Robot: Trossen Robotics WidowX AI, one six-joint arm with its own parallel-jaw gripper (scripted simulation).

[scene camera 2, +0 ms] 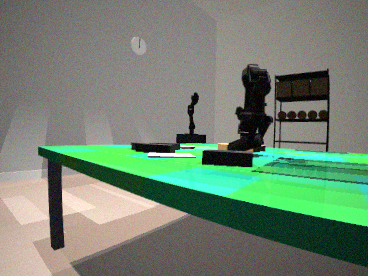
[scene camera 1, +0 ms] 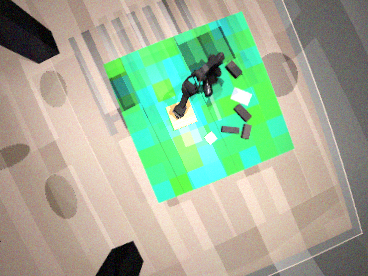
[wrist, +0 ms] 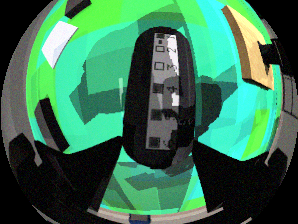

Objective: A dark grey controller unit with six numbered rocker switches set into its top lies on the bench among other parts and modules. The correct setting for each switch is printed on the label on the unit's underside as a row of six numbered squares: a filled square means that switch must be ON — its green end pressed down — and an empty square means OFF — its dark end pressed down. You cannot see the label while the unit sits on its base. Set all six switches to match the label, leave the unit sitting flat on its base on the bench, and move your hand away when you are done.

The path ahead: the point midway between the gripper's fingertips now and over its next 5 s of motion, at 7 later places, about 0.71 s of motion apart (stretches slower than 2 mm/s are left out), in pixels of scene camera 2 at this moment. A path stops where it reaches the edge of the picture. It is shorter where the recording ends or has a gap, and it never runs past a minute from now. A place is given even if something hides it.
The gripper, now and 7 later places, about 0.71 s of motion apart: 256,140; 254,136; 251,132; 248,129; 246,127; 242,125; 239,124; 235,123
